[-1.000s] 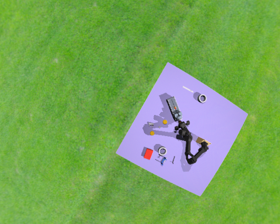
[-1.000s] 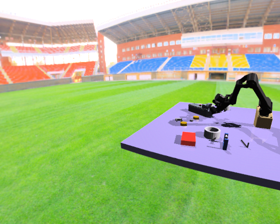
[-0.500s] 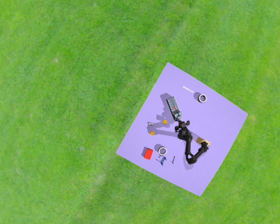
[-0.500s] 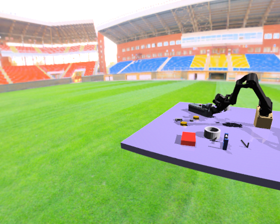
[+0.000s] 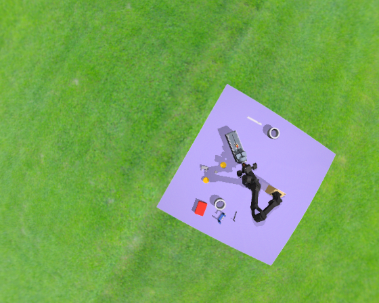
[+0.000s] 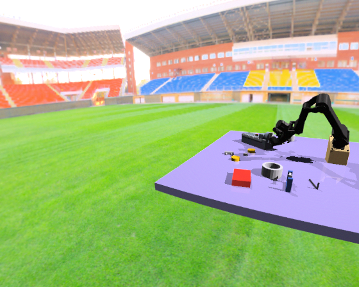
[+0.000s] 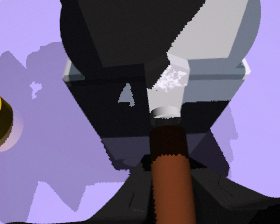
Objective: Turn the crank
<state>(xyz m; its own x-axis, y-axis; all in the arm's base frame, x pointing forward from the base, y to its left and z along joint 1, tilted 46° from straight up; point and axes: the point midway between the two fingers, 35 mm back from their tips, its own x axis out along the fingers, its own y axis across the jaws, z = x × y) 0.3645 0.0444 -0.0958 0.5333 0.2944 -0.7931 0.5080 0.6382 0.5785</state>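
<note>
My gripper tip is 130 mm short of the red pointer, 80 mm to the left of it and 50 mm below it. The rest, counted from my gripper tip: brown crank handle 20 mm behind, 10 mm to the left, 30 mm above; white bar 120 mm ahead, 380 mm to the right, 30 mm below; small grey bracket 240 mm ahead, 240 mm to the left, 30 mm below.
</note>
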